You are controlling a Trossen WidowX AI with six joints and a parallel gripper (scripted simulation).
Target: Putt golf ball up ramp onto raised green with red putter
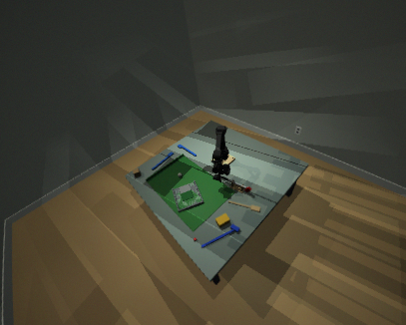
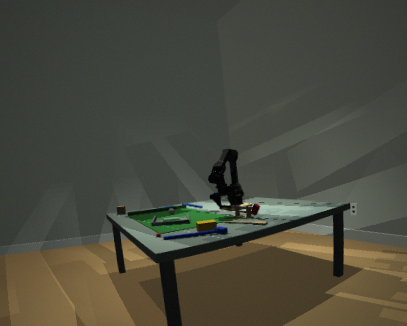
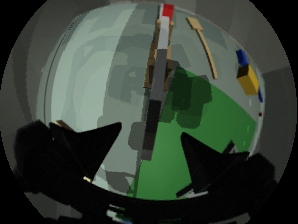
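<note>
Right now my gripper tip is 11 cm to the right of the red putter and 2 cm past it. From my gripper tip the other things lie so: white golf ball 38 cm to the right, 21 cm ahead, 3 cm below; then yellow block 30 cm ahead, 23 cm to the left, 3 cm below; then blue hammer-like tool 39 cm ahead, 29 cm to the left, 4 cm below.
</note>
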